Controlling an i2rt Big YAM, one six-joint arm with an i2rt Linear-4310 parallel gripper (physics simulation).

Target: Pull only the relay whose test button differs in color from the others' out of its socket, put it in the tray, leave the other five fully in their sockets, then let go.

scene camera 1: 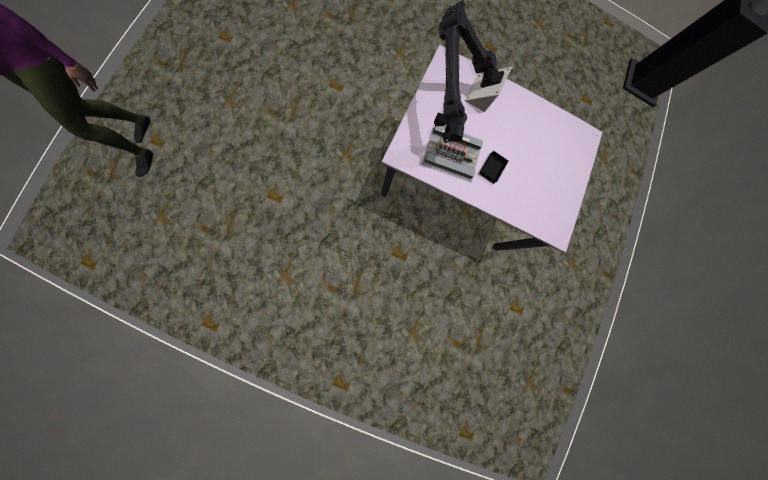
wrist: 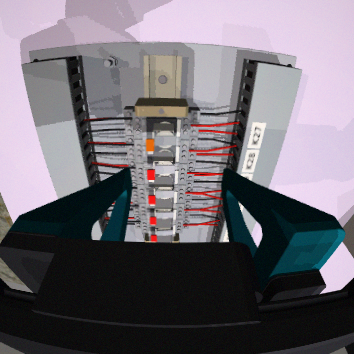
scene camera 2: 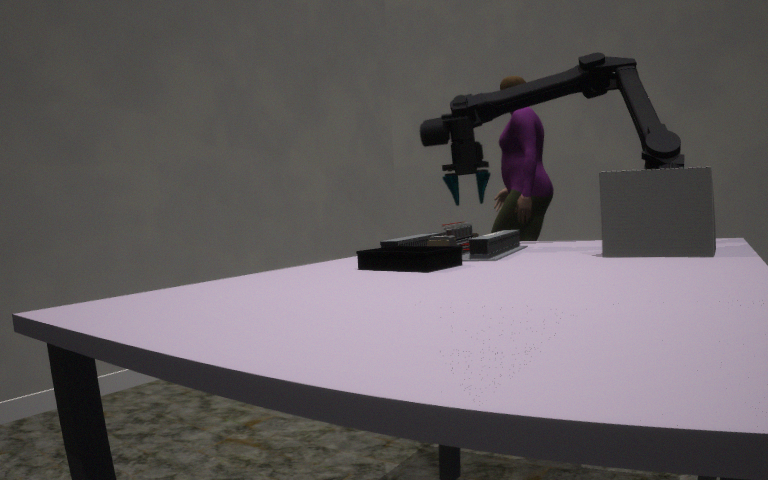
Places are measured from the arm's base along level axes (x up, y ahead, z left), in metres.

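Pixels of known places: gripper, fingertip midpoint: (scene camera 1: 446, 137) (wrist: 176, 176) (scene camera 2: 469, 204); arm's base, link origin: (scene camera 1: 492, 80) (scene camera 2: 669, 202).
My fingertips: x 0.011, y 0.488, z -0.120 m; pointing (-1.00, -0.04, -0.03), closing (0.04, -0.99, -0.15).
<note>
For each thing: its middle in the pictures, then the offset to it from my fingertips. Level surfaces: height alone.
- relay with the orange test button, body centre: (wrist: 160, 133) (scene camera 2: 466, 230) dx -0.063, dy +0.011, dz +0.000 m
- tan end stop, body centre: (wrist: 161, 106) dx -0.085, dy +0.013, dz -0.018 m
- black tray, body centre: (scene camera 2: 409, 258) (scene camera 1: 493, 167) dx -0.093, dy -0.024, dz +0.346 m
- table, surface height: dx -0.111 m
The relay with the orange test button (wrist: 150, 145) sits in its socket at the far end of the row, beside the tan end stop (wrist: 161, 108). Several relays with red buttons (wrist: 151, 174) sit in line behind it, and the gripper body hides the near end of the row. My gripper (scene camera 2: 469, 203) (wrist: 176, 176) is partly open and empty, pointing down above the relay row. In the wrist view its fingertips stand on either side of the row, nearer the first red-button relay than the orange one. The black tray (scene camera 1: 493, 167) (scene camera 2: 410, 260) stands beside the panel and looks empty.
Grey wire ducts (wrist: 50, 115) (wrist: 272, 115) flank the row on the panel, with red and black wires running to the sockets. Labels K27 and K28 show on the right duct. The arm's pale base block (scene camera 2: 656, 212) stands on the table (scene camera 1: 543, 169). A person (scene camera 2: 523, 152) stands beyond the table.
</note>
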